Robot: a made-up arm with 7 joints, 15 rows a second.
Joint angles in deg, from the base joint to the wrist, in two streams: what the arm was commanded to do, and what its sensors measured. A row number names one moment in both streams.
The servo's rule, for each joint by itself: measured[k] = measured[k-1] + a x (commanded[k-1-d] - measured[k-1]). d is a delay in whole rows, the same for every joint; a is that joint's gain. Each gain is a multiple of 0.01, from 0.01 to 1. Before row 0 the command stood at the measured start. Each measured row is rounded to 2 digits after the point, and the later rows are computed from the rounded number. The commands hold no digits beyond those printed.
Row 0, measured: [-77.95, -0.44, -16.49, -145.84, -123.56, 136.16, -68.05]
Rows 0 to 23, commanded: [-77.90, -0.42, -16.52, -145.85, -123.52, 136.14, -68.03]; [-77.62, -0.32, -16.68, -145.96, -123.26, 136.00, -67.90]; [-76.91, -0.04, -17.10, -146.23, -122.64, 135.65, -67.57]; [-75.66, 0.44, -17.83, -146.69, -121.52, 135.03, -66.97]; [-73.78, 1.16, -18.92, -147.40, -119.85, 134.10, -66.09]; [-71.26, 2.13, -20.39, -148.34, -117.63, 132.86, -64.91]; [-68.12, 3.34, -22.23, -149.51, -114.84, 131.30, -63.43]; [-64.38, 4.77, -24.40, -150.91, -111.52, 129.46, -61.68]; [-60.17, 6.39, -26.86, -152.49, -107.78, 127.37, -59.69]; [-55.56, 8.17, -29.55, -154.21, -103.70, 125.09, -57.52]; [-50.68, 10.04, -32.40, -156.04, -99.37, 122.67, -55.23]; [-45.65, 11.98, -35.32, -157.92, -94.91, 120.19, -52.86]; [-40.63, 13.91, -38.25, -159.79, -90.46, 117.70, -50.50]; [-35.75, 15.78, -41.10, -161.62, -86.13, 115.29, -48.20]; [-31.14, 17.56, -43.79, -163.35, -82.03, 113.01, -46.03]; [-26.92, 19.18, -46.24, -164.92, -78.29, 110.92, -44.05]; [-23.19, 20.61, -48.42, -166.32, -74.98, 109.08, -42.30]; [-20.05, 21.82, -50.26, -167.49, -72.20, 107.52, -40.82]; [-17.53, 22.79, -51.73, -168.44, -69.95, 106.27, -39.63]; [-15.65, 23.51, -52.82, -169.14, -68.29, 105.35, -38.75]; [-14.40, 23.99, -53.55, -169.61, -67.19, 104.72, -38.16]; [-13.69, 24.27, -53.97, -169.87, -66.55, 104.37, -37.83]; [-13.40, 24.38, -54.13, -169.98, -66.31, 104.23, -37.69]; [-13.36, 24.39, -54.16, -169.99, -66.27, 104.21, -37.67]
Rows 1 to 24, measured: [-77.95, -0.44, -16.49, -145.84, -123.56, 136.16, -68.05]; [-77.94, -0.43, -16.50, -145.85, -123.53, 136.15, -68.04]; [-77.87, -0.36, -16.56, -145.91, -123.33, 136.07, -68.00]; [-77.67, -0.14, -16.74, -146.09, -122.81, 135.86, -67.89]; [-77.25, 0.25, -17.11, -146.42, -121.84, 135.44, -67.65]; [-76.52, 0.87, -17.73, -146.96, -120.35, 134.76, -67.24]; [-75.42, 1.73, -18.63, -147.72, -118.31, 133.79, -66.63]; [-73.89, 2.82, -19.85, -148.70, -115.71, 132.52, -65.80]; [-71.89, 4.15, -21.40, -149.92, -112.57, 130.96, -64.73]; [-69.43, 5.67, -23.26, -151.33, -108.98, 129.13, -63.42]; [-66.52, 7.37, -25.40, -152.91, -105.02, 127.07, -61.89]; [-63.19, 9.19, -27.78, -154.63, -100.78, 124.83, -60.16]; [-59.51, 11.09, -30.34, -156.44, -96.38, 122.46, -58.26]; [-55.55, 13.01, -33.03, -158.28, -91.94, 120.03, -56.24]; [-51.39, 14.89, -35.77, -160.12, -87.58, 117.61, -54.15]; [-47.14, 16.71, -38.50, -161.90, -83.42, 115.26, -52.04]; [-42.89, 18.39, -41.13, -163.56, -79.57, 113.05, -49.96]; [-38.75, 19.90, -43.61, -165.08, -76.13, 111.03, -47.97]; [-34.82, 21.21, -45.87, -166.41, -73.18, 109.24, -46.11]; [-31.19, 22.28, -47.86, -167.53, -70.76, 107.73, -44.43]; [-27.93, 23.12, -49.55, -168.42, -68.91, 106.52, -42.95]; [-25.09, 23.71, -50.91, -169.07, -67.62, 105.60, -41.70]; [-22.70, 24.09, -51.95, -169.51, -66.82, 104.97, -40.69]; [-20.75, 24.29, -52.69, -169.77, -66.44, 104.59, -39.91]
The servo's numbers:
d 1
a 0.21 0.68 0.34 0.55 0.75 0.51 0.26

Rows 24 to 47, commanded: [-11.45, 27.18, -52.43, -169.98, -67.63, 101.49, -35.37]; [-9.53, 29.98, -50.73, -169.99, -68.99, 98.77, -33.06]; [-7.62, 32.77, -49.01, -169.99, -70.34, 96.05, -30.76]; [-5.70, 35.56, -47.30, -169.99, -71.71, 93.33, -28.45]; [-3.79, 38.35, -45.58, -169.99, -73.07, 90.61, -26.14]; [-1.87, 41.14, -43.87, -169.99, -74.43, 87.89, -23.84]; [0.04, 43.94, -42.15, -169.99, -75.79, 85.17, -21.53]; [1.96, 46.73, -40.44, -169.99, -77.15, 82.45, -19.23]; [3.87, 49.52, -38.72, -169.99, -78.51, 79.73, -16.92]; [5.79, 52.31, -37.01, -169.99, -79.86, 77.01, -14.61]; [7.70, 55.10, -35.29, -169.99, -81.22, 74.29, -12.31]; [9.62, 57.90, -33.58, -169.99, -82.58, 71.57, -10.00]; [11.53, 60.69, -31.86, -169.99, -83.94, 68.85, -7.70]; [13.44, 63.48, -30.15, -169.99, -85.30, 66.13, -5.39]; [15.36, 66.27, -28.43, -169.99, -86.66, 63.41, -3.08]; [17.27, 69.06, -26.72, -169.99, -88.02, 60.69, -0.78]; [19.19, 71.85, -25.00, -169.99, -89.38, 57.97, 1.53]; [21.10, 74.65, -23.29, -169.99, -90.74, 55.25, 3.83]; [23.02, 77.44, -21.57, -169.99, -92.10, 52.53, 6.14]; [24.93, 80.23, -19.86, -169.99, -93.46, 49.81, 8.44]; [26.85, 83.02, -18.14, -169.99, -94.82, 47.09, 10.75]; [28.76, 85.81, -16.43, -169.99, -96.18, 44.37, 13.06]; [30.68, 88.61, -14.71, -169.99, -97.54, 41.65, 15.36]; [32.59, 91.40, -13.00, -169.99, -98.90, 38.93, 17.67]
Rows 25 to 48, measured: [-19.20, 24.36, -53.19, -169.89, -66.31, 104.40, -39.33]; [-17.57, 26.28, -52.93, -169.94, -67.30, 102.92, -38.30]; [-15.88, 28.80, -52.18, -169.97, -68.57, 100.80, -36.94]; [-14.15, 31.50, -51.10, -169.98, -69.90, 98.38, -35.33]; [-12.38, 34.26, -49.81, -169.99, -71.26, 95.80, -33.54]; [-10.58, 37.04, -48.37, -169.99, -72.62, 93.15, -31.62]; [-8.75, 39.83, -46.84, -169.99, -73.98, 90.47, -29.60]; [-6.90, 42.62, -45.25, -169.99, -75.34, 87.77, -27.50]; [-5.04, 45.41, -43.61, -169.99, -76.70, 85.06, -25.35]; [-3.17, 48.20, -41.95, -169.99, -78.06, 82.34, -23.16]; [-1.29, 50.99, -40.27, -169.99, -79.41, 79.62, -20.94]; [0.60, 53.78, -38.58, -169.99, -80.77, 76.90, -18.70]; [2.49, 56.58, -36.88, -169.99, -82.13, 74.18, -16.44]; [4.39, 59.37, -35.17, -169.99, -83.49, 71.46, -14.17]; [6.29, 62.16, -33.46, -169.99, -84.85, 68.74, -11.89]; [8.19, 64.95, -31.75, -169.99, -86.21, 66.02, -9.60]; [10.10, 67.74, -30.04, -169.99, -87.57, 63.30, -7.31]; [12.01, 70.53, -28.33, -169.99, -88.93, 60.58, -5.01]; [13.92, 73.33, -26.62, -169.99, -90.29, 57.86, -2.71]; [15.83, 76.12, -24.90, -169.99, -91.65, 55.14, -0.41]; [17.74, 78.91, -23.19, -169.99, -93.01, 52.42, 1.89]; [19.65, 81.70, -21.47, -169.99, -94.37, 49.70, 4.19]; [21.56, 84.49, -19.76, -169.99, -95.73, 46.98, 6.50]; [23.48, 87.29, -18.04, -169.99, -97.09, 44.26, 8.80]
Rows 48 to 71, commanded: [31.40, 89.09, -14.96, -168.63, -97.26, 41.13, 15.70]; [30.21, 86.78, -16.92, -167.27, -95.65, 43.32, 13.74]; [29.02, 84.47, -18.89, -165.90, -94.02, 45.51, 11.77]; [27.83, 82.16, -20.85, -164.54, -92.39, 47.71, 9.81]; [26.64, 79.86, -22.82, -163.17, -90.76, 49.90, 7.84]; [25.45, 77.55, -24.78, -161.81, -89.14, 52.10, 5.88]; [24.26, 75.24, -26.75, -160.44, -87.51, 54.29, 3.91]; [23.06, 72.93, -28.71, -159.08, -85.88, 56.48, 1.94]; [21.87, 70.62, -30.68, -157.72, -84.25, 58.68, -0.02]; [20.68, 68.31, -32.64, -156.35, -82.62, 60.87, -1.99]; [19.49, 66.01, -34.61, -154.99, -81.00, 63.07, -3.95]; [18.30, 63.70, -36.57, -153.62, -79.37, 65.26, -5.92]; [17.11, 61.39, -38.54, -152.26, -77.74, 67.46, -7.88]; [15.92, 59.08, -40.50, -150.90, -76.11, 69.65, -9.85]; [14.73, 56.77, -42.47, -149.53, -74.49, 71.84, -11.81]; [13.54, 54.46, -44.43, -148.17, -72.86, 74.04, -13.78]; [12.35, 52.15, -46.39, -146.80, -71.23, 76.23, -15.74]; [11.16, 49.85, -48.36, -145.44, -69.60, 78.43, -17.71]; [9.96, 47.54, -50.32, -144.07, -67.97, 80.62, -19.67]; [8.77, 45.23, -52.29, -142.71, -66.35, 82.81, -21.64]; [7.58, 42.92, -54.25, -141.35, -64.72, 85.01, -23.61]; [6.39, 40.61, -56.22, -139.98, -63.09, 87.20, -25.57]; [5.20, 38.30, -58.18, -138.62, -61.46, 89.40, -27.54]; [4.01, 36.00, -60.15, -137.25, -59.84, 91.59, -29.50]
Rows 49 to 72, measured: [25.39, 90.08, -16.33, -169.99, -98.45, 41.54, 11.11]; [26.65, 89.41, -15.86, -169.24, -97.56, 41.33, 12.30]; [27.40, 87.62, -16.22, -168.16, -96.13, 42.34, 12.67]; [27.74, 85.48, -17.13, -166.92, -94.55, 43.96, 12.44]; [27.76, 83.22, -18.39, -165.61, -92.93, 45.87, 11.76]; [27.52, 80.94, -19.90, -164.27, -91.30, 47.93, 10.74]; [27.09, 78.63, -21.56, -162.92, -89.68, 50.06, 9.48]; [26.50, 76.32, -23.32, -161.56, -88.05, 52.22, 8.03]; [25.78, 74.01, -25.15, -160.20, -86.42, 54.39, 6.45]; [24.96, 71.70, -27.03, -158.84, -84.79, 56.58, 4.77]; [24.06, 69.39, -28.94, -157.47, -83.16, 58.77, 3.01]; [23.10, 67.09, -30.87, -156.11, -81.54, 60.96, 1.20]; [22.09, 64.78, -32.81, -154.74, -79.91, 63.15, -0.65]; [21.04, 62.47, -34.76, -153.38, -78.28, 65.35, -2.53]; [19.96, 60.16, -36.71, -152.02, -76.65, 67.54, -4.43]; [18.86, 57.85, -38.67, -150.65, -75.03, 69.73, -6.35]; [17.74, 55.54, -40.63, -149.29, -73.40, 71.93, -8.28]; [16.61, 53.23, -42.59, -147.92, -71.77, 74.12, -10.22]; [15.47, 50.93, -44.55, -146.56, -70.14, 76.32, -12.17]; [14.31, 48.62, -46.51, -145.19, -68.51, 78.51, -14.12]; [13.15, 46.31, -48.48, -143.83, -66.89, 80.70, -16.08]; [11.98, 44.00, -50.44, -142.47, -65.26, 82.90, -18.04]; [10.81, 41.69, -52.41, -141.10, -63.63, 85.09, -20.00]; [9.63, 39.38, -54.37, -139.74, -62.00, 87.29, -21.96]
